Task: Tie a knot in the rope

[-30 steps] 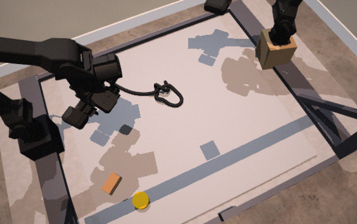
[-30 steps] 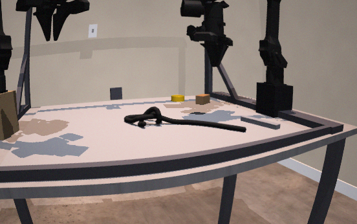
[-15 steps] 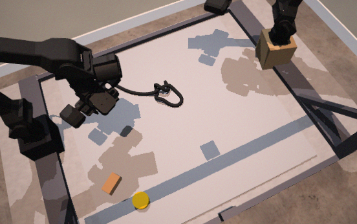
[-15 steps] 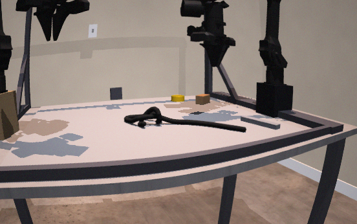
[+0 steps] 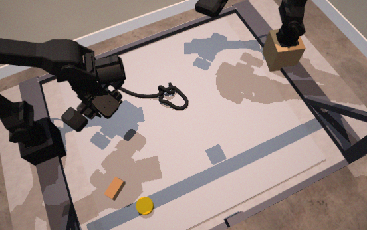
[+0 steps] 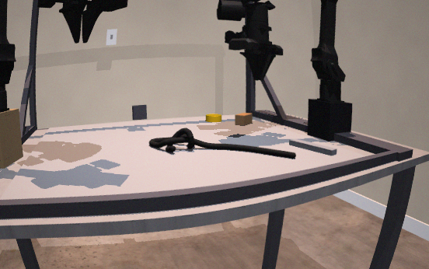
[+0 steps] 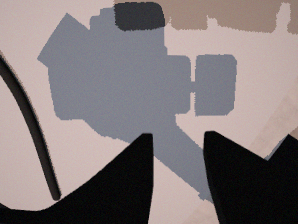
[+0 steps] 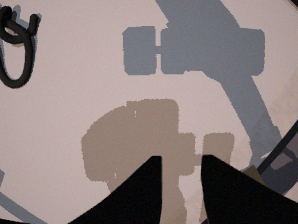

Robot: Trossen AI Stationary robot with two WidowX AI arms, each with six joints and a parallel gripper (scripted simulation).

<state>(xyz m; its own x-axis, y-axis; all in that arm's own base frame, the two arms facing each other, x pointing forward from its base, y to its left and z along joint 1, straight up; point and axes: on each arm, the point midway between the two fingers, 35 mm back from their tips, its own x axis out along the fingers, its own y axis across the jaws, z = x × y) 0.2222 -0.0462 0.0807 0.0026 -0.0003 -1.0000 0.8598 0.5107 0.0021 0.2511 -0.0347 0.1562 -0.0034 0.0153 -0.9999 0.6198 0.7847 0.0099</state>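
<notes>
Right now my left hand is 17 cm short of the grey bar, 17 cm above it and 5 cm to the right of it. The rest, counted from my left hand: yellow disc 27 cm behind, 17 cm below, 1 cm to the right; then orange block 19 cm behind, 16 cm below, 5 cm to the left.
</notes>
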